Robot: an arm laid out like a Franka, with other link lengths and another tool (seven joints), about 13 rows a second.
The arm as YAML. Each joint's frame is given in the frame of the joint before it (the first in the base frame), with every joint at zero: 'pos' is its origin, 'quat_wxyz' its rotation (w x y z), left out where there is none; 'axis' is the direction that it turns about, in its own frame. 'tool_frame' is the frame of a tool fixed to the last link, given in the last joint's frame.
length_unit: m
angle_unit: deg
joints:
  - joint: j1
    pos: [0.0, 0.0, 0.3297]
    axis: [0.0, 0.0, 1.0]
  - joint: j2
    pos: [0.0, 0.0, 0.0]
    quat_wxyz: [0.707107, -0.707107, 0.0, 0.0]
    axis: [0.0, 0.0, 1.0]
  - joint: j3
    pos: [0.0, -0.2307, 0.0]
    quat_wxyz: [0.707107, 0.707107, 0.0, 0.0]
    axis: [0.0, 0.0, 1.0]
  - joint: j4
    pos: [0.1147, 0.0, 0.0]
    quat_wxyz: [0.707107, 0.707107, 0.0, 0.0]
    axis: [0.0, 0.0, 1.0]
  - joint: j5
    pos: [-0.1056, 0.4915, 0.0]
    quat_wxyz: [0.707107, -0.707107, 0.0, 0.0]
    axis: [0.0, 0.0, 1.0]
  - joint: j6
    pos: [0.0, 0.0, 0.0]
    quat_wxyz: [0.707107, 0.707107, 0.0, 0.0]
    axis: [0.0, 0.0, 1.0]
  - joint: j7
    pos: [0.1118, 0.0, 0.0]
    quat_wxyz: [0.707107, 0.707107, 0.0, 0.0]
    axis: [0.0, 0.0, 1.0]
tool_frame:
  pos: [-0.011, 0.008, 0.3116]
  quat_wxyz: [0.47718, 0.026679, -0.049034, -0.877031]
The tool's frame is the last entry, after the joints.
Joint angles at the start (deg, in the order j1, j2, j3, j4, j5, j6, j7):
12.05, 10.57, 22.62, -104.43, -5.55, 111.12, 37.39
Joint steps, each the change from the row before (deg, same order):
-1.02, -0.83, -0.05, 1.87, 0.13, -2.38, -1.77
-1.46, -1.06, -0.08, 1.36, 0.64, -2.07, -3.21
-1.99, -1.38, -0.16, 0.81, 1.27, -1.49, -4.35
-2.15, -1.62, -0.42, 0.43, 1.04, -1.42, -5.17
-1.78, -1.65, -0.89, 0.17, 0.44, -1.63, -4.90
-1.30, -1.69, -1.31, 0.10, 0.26, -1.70, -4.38
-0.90, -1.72, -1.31, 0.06, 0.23, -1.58, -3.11
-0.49, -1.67, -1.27, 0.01, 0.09, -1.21, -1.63
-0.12, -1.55, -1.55, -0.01, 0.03, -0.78, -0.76
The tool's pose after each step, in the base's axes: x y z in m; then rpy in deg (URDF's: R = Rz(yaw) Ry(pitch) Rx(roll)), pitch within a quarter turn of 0, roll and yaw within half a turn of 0. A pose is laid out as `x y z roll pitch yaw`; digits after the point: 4 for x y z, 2 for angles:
0.6158 0.3893 0.1410 -170.88 1.45 122.58
0.6269 0.3728 0.1642 -171.06 1.18 123.89
0.6393 0.3517 0.1864 -171.61 0.42 125.62
0.6521 0.3238 0.2075 -172.11 0.01 127.90
0.6624 0.2908 0.2259 -172.09 0.15 130.00
0.6699 0.2573 0.2439 -171.91 0.41 131.69
0.6739 0.2289 0.2623 -171.83 0.70 132.52
0.6762 0.2062 0.2802 -171.99 1.19 132.34
0.6790 0.1852 0.2974 -172.47 1.80 131.38

